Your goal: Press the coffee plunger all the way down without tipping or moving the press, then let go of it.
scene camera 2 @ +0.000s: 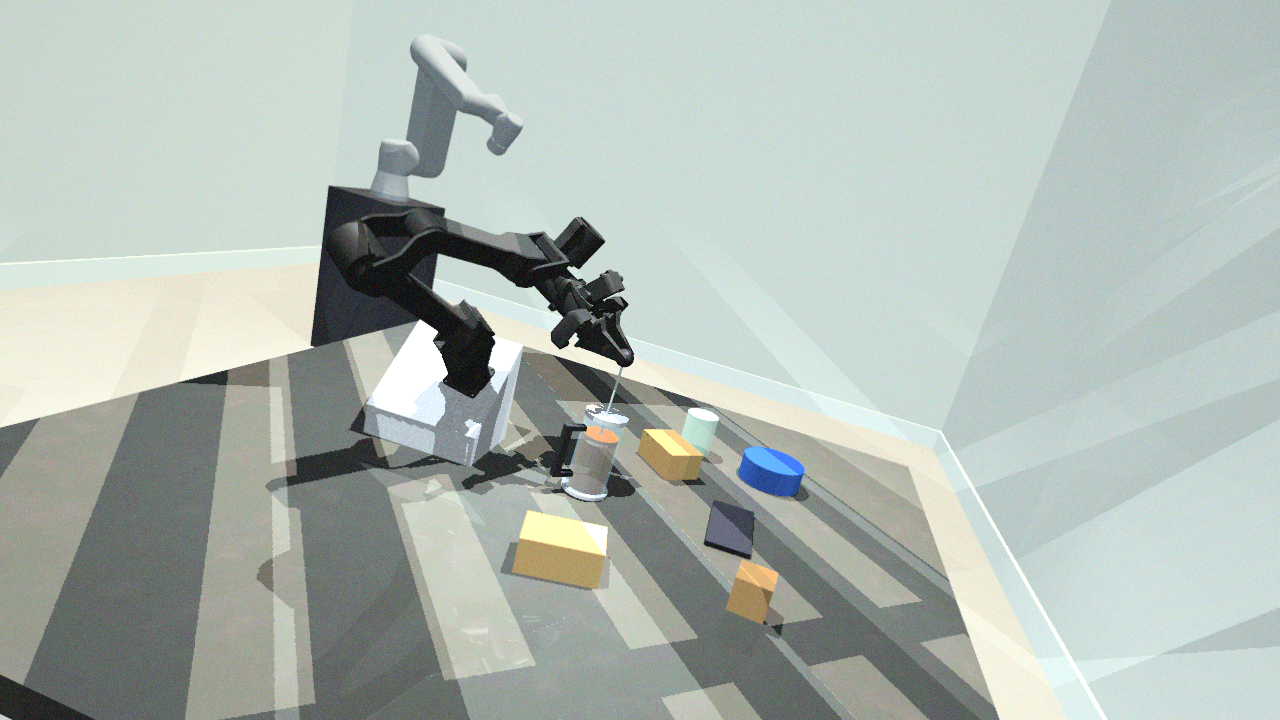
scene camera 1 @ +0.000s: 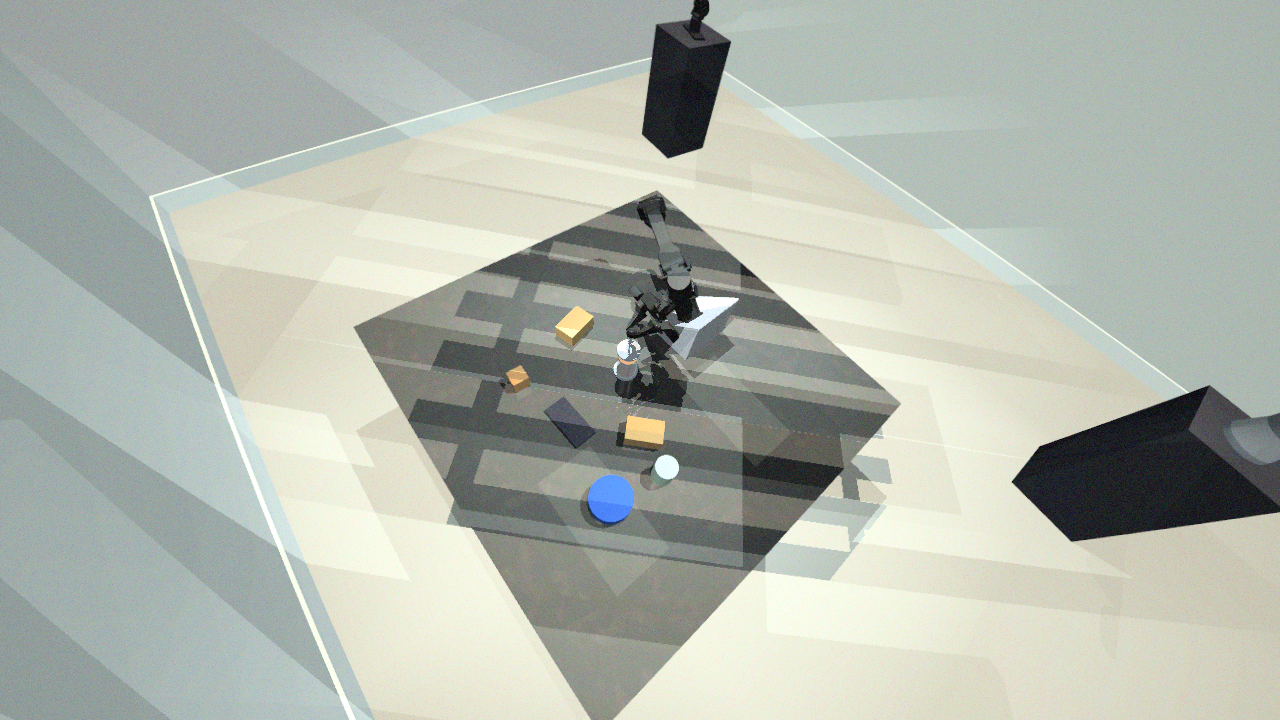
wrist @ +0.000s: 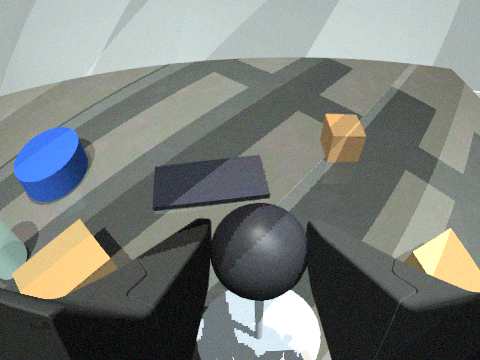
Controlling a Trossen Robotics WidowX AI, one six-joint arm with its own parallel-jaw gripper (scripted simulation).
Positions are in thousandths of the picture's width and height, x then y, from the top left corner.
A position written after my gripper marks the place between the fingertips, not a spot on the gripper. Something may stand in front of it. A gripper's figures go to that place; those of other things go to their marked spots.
Labels:
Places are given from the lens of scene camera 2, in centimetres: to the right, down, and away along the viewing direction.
my gripper (scene camera 2: 491,499): -2, 0, 105
glass coffee press (scene camera 2: 469,603): -6, 12, 105

